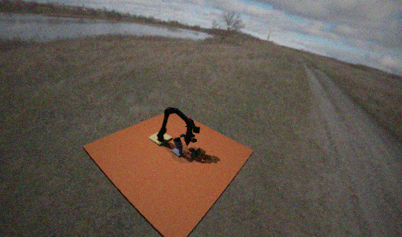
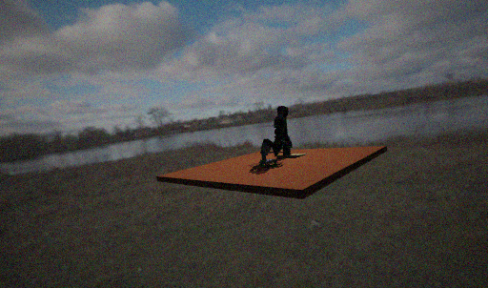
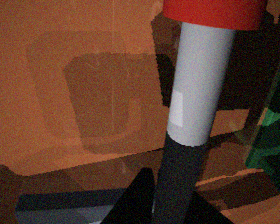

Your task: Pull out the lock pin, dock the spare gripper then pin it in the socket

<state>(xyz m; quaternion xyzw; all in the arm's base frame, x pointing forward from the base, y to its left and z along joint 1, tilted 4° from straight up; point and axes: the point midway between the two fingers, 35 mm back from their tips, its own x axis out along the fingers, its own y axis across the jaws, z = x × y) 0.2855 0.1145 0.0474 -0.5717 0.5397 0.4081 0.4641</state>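
Right now the mount is 2 cm behind my gripper tip and 10 cm to the right of it. Also, from my gripper tip: spare gripper 3 cm behind, 11 cm to the right, 7 cm above; green cradle 11 cm ahead, 2 cm to the left, 3 cm below.
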